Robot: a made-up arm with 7 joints. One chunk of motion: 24 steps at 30 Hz.
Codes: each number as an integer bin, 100 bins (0 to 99) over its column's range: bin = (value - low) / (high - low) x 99, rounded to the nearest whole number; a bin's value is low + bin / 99 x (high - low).
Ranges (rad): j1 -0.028..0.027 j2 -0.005..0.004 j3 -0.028..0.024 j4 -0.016..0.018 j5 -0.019..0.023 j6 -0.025..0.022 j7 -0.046..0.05
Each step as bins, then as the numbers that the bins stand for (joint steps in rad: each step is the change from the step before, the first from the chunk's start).
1 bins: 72 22 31 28 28 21 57
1 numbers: 0.01200 -0.00300 -0.01172 -0.00638 -0.00712 -0.01503 0.00927
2 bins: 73 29 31 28 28 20 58
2 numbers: 0.01256 -0.00236 -0.01172 -0.00638 -0.00712 -0.01551 0.01024
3 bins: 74 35 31 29 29 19 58
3 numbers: 0.01311 -0.00182 -0.01172 -0.00604 -0.00670 -0.01598 0.01024
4 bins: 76 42 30 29 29 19 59
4 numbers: 0.01422 -0.00118 -0.01224 -0.00604 -0.00670 -0.01598 0.01121
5 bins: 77 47 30 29 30 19 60
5 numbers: 0.01478 -0.00073 -0.01224 -0.00604 -0.00627 -0.01598 0.01218
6 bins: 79 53 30 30 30 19 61
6 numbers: 0.01589 -0.00018 -0.01224 -0.00570 -0.00627 -0.01598 0.01315
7 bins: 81 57 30 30 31 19 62
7 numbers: 0.01700 0.00018 -0.01224 -0.00570 -0.00585 -0.01598 0.01412
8 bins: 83 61 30 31 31 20 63
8 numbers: 0.01811 0.00055 -0.01224 -0.00535 -0.00585 -0.01551 0.01509
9 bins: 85 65 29 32 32 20 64
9 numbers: 0.01922 0.00091 -0.01277 -0.00501 -0.00542 -0.01551 0.01606
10 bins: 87 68 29 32 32 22 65
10 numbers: 0.02033 0.00118 -0.01277 -0.00501 -0.00542 -0.01456 0.01703
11 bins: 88 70 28 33 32 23 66
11 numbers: 0.02089 0.00136 -0.01329 -0.00467 -0.00542 -0.01408 0.01800
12 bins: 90 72 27 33 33 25 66
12 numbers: 0.02200 0.00155 -0.01382 -0.00467 -0.00500 -0.01313 0.01800
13 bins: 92 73 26 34 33 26 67
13 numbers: 0.02311 0.00164 -0.01434 -0.00432 -0.00500 -0.01266 0.01897
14 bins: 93 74 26 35 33 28 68
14 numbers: 0.02367 0.00173 -0.01434 -0.00398 -0.00500 -0.01171 0.01994
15 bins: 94 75 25 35 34 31 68
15 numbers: 0.02422 0.00182 -0.01487 -0.00398 -0.00458 -0.01028 0.01994
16 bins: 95 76 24 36 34 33 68
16 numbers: 0.02478 0.00191 -0.01539 -0.00364 -0.00458 -0.00933 0.01994
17 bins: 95 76 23 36 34 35 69
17 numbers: 0.02478 0.00191 -0.01592 -0.00364 -0.00458 -0.00838 0.02091
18 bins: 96 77 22 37 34 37 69
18 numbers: 0.02533 0.00200 -0.01644 -0.00329 -0.00458 -0.00743 0.02091
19 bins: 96 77 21 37 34 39 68
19 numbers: 0.02533 0.00200 -0.01697 -0.00329 -0.00458 -0.00648 0.01994
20 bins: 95 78 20 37 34 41 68
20 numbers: 0.02478 0.00209 -0.01749 -0.00329 -0.00458 -0.00554 0.01994
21 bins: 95 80 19 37 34 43 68
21 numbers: 0.02478 0.00227 -0.01802 -0.00329 -0.00458 -0.00459 0.01994
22 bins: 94 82 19 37 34 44 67
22 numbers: 0.02422 0.00245 -0.01802 -0.00329 -0.00458 -0.00411 0.01897
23 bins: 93 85 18 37 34 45 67
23 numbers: 0.02367 0.00273 -0.01855 -0.00329 -0.00458 -0.00364 0.01897
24 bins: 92 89 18 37 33 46 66
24 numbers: 0.02311 0.00309 -0.01855 -0.00329 -0.00500 -0.00316 0.01800
